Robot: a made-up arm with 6 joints.
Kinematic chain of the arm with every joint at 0, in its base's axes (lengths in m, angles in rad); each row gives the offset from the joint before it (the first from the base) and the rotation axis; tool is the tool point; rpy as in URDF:
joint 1: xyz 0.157 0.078 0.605 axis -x
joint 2: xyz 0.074 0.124 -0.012 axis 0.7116 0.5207 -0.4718
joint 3: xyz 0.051 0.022 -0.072 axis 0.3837 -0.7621 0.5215
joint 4: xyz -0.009 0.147 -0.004 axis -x
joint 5: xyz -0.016 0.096 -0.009 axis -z
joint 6: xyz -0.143 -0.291 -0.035 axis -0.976 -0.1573 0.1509
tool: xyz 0.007 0.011 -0.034 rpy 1.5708 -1.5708 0
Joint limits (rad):
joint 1: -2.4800..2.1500
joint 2: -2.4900..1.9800
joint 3: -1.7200..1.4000
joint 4: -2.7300..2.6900
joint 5: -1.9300..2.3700
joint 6: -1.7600..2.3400
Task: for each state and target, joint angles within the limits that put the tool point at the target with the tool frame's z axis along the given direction. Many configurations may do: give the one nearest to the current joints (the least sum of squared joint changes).
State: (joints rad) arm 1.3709 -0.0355 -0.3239 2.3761 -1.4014 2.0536
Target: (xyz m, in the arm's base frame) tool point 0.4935 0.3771 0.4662 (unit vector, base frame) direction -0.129 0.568 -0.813
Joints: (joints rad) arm 0.6231 -0.2242 0.2821 1.8474 -1.4639 1.5534
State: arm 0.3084 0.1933 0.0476 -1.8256 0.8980 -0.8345
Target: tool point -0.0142 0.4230 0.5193 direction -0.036 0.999 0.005
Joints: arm 0.4013 0.3268 0.1319 -1.4150 1.0357 -1.6076
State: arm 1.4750 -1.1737 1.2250 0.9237 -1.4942 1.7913
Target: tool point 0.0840 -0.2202 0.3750 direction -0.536 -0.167 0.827
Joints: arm 1.9612 -1.7313 1.3815 1.2527 -1.7444 1.6473
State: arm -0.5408 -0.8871 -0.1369 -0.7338 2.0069 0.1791
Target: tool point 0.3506 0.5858 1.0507 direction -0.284 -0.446 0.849
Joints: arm -0.7331 -0.2845 -0.6734 -0.9697 2.3700 0.7653
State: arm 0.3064 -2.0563 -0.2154 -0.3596 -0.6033 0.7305
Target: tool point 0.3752 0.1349 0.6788 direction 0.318 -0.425 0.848
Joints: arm -0.5645 -1.8633 -0.2872 -0.0363 -0.5399 -0.2604
